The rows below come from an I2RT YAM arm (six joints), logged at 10 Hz.
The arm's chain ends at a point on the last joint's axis. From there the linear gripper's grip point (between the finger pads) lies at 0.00 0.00 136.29 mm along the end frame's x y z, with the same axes.
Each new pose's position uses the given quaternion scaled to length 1; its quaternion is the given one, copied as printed.
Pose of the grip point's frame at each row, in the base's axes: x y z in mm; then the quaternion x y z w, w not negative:
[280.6, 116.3, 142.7, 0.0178, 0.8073, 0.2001, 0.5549]
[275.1, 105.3, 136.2, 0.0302, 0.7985, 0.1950, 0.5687]
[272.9, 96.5, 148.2, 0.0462, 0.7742, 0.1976, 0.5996]
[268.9, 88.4, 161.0, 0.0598, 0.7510, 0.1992, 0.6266]
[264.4, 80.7, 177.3, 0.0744, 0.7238, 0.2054, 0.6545]
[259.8, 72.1, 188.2, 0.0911, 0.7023, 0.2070, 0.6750]
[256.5, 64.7, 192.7, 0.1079, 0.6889, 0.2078, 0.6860]
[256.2, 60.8, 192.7, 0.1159, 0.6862, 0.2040, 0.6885]
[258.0, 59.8, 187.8, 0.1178, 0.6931, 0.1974, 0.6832]
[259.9, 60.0, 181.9, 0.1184, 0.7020, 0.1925, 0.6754]
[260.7, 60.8, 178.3, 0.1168, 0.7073, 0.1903, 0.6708]
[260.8, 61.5, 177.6, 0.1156, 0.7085, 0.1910, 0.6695]
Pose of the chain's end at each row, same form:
[157.5, 75.0, 184.1, 0.0178, 0.8073, 0.2001, 0.5549]
[149.7, 67.5, 174.0, 0.0302, 0.7985, 0.1950, 0.5687]
[143.9, 62.4, 175.9, 0.0462, 0.7742, 0.1976, 0.5996]
[137.4, 57.8, 179.4, 0.0598, 0.7510, 0.1992, 0.6266]
[131.1, 53.4, 185.3, 0.0744, 0.7238, 0.2054, 0.6545]
[125.4, 49.2, 188.6, 0.0911, 0.7023, 0.2070, 0.6750]
[121.6, 45.9, 188.9, 0.1079, 0.6889, 0.2078, 0.6860]
[121.0, 44.4, 188.4, 0.1159, 0.6862, 0.2040, 0.6885]
[122.6, 44.4, 186.2, 0.1178, 0.6931, 0.1974, 0.6832]
[124.5, 45.0, 183.8, 0.1184, 0.7020, 0.1925, 0.6754]
[125.3, 45.5, 182.1, 0.1168, 0.7073, 0.1903, 0.6708]
[125.5, 45.7, 181.8, 0.1156, 0.7085, 0.1910, 0.6695]

